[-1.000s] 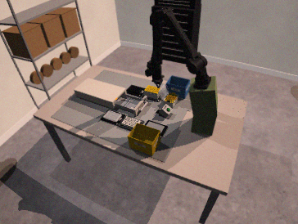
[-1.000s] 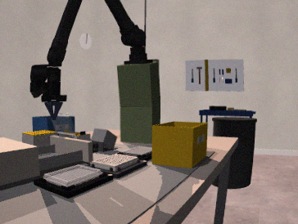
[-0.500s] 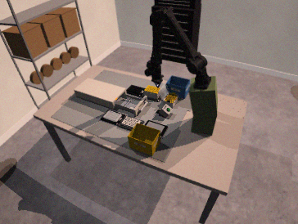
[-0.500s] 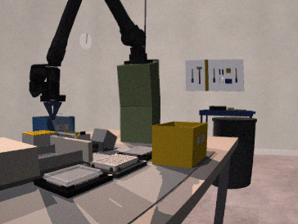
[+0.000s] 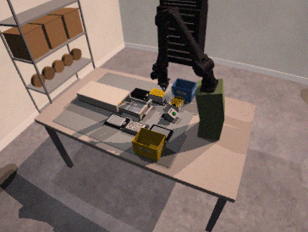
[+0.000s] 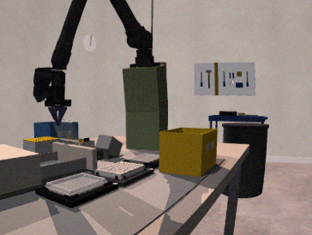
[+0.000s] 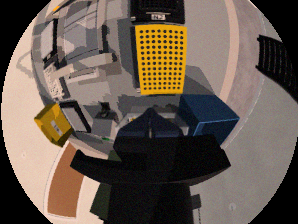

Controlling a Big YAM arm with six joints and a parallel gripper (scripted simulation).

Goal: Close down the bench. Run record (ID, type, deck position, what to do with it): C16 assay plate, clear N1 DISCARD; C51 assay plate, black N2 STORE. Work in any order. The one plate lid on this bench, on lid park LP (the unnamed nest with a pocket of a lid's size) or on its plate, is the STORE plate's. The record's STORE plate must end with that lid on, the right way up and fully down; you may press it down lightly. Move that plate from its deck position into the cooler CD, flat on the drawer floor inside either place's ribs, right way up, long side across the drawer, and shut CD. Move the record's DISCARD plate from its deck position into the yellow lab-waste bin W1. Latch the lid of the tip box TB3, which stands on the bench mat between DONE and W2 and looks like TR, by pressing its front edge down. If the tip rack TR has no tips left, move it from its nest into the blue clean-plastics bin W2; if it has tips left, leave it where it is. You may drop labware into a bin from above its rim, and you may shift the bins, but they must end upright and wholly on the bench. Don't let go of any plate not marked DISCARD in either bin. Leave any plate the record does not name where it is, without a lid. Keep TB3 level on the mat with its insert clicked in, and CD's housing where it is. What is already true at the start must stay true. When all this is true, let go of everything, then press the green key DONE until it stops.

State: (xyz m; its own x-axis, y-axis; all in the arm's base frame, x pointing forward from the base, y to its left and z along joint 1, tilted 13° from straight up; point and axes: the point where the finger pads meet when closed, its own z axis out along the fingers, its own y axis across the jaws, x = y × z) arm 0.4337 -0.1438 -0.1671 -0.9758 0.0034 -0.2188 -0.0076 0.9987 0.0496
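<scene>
Right now the tip box TB3 is 100 mm behind my hand and 60 mm below it. From my hand the other things lie so: DONE key block (150 mm to the left, 140 mm behind, 70 mm below); blue bin W2 (160 mm to the right, 110 mm behind, 90 mm below); yellow-topped tip rack TR (70 mm below, 60 mm ahead, 30 mm to the right).
</scene>
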